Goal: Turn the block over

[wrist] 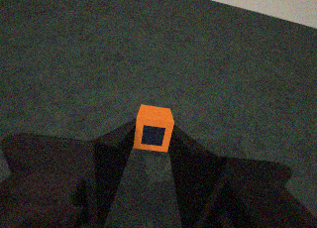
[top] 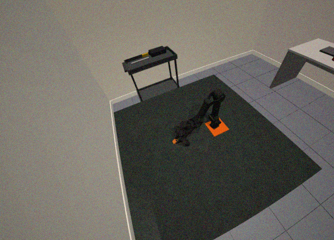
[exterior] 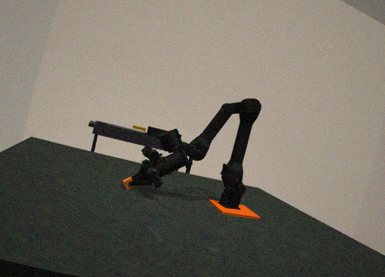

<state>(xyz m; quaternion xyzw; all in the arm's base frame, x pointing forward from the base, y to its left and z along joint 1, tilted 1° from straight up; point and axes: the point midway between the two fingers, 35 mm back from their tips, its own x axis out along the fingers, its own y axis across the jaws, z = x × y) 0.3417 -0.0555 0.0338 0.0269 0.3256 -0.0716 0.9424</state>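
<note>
Now: the orange block 1 cm behind my gripper tip and 1 cm above it.
</note>
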